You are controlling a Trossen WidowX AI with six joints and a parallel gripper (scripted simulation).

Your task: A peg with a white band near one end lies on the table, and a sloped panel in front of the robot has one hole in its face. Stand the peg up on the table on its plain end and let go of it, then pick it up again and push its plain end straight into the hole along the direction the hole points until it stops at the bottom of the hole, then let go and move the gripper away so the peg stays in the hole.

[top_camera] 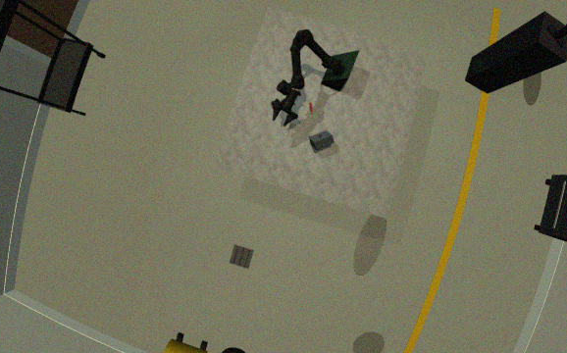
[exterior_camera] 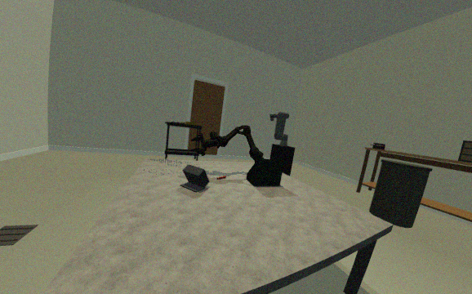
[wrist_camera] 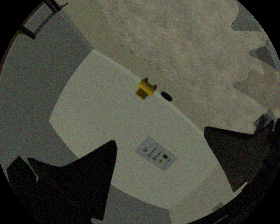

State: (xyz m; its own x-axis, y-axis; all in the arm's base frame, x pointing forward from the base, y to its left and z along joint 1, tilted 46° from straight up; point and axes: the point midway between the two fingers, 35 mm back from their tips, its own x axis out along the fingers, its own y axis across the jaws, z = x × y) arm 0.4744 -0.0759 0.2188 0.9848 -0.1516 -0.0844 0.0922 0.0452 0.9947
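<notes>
The red peg lies 23 cm behind my gripper tip, 14 cm to the left of it and 20 cm below it. From my gripper tip the other things lie so: sloped grey panel: 5 cm behind, 28 cm to the left, 15 cm below.
</notes>
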